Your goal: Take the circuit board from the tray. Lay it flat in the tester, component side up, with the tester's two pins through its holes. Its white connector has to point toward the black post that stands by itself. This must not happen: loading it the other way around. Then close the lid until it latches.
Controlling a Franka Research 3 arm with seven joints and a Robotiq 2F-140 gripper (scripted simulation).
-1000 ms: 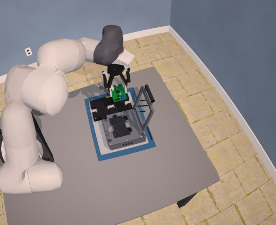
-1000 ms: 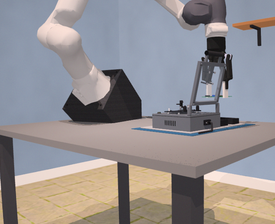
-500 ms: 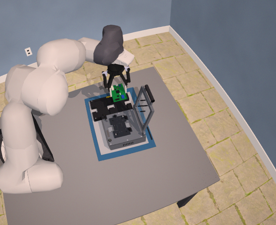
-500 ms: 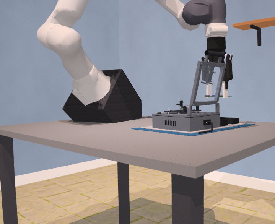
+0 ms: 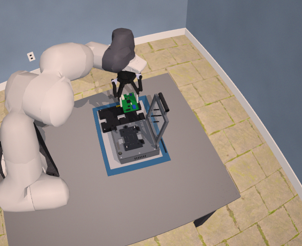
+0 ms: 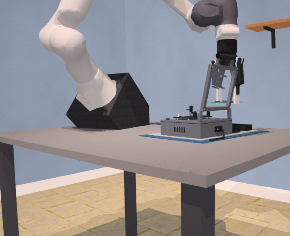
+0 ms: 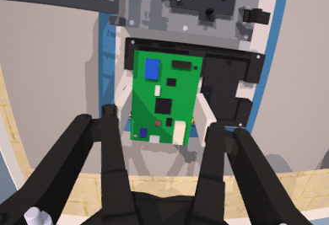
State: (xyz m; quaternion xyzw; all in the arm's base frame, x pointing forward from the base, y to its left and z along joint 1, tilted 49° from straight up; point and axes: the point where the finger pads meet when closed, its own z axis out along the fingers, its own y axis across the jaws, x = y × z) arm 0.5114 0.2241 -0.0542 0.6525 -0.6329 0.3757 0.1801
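Now: hand 4 cm past the black nest, 16 cm to the left of it and 7 cm above it. The rest, counted from my hand: tester lid (7 cm ahead, 17 cm to the right, 4 cm above); green circuit board (2 cm below).
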